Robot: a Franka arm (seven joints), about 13 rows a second.
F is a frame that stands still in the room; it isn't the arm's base.
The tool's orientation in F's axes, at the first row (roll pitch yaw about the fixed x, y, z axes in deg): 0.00 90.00 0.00
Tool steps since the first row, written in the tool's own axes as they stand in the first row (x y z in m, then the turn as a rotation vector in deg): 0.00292 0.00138 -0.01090 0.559 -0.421 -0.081; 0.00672 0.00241 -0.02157 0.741 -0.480 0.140; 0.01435 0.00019 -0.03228 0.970 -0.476 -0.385; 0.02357 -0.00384 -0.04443 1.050 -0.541 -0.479
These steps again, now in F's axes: -0.01090 0.00138 -0.00292 -0.081 -0.421 -0.559; -0.02157 0.00241 -0.00672 0.140 -0.480 -0.741; -0.03228 0.00019 -0.01435 -0.385 -0.476 -0.970; -0.04443 -0.00384 -0.02357 -0.479 -0.541 -1.050
